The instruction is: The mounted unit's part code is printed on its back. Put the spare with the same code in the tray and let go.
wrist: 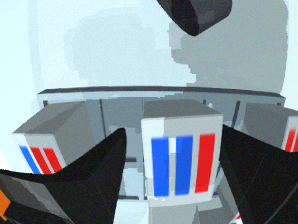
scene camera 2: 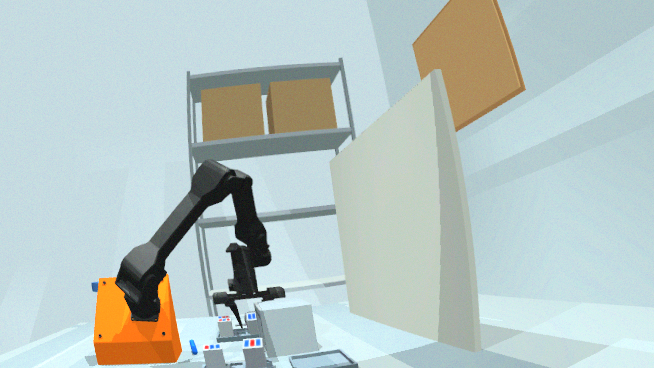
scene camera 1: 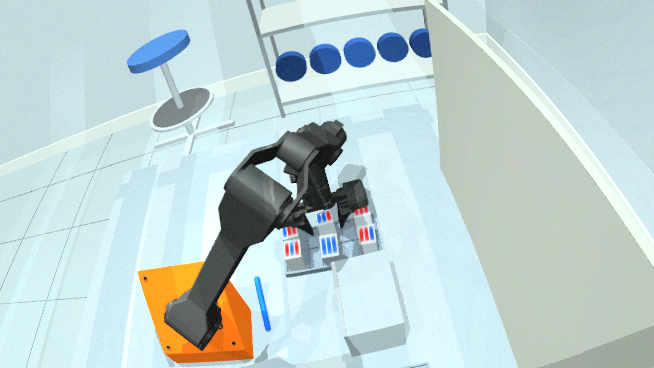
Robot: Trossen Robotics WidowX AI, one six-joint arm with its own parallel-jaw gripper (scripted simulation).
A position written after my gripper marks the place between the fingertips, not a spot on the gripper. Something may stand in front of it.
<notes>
My gripper (scene camera 1: 327,230) is open and holds nothing. Further things: a spare (wrist: 182,138), a mounted unit (scene camera 1: 370,313) and a beige panel (scene camera 1: 560,253).
My gripper is seen too in the wrist view (wrist: 169,131) and in scene camera 2 (scene camera 2: 253,327). The beige panel also shows in scene camera 2 (scene camera 2: 401,203).
</notes>
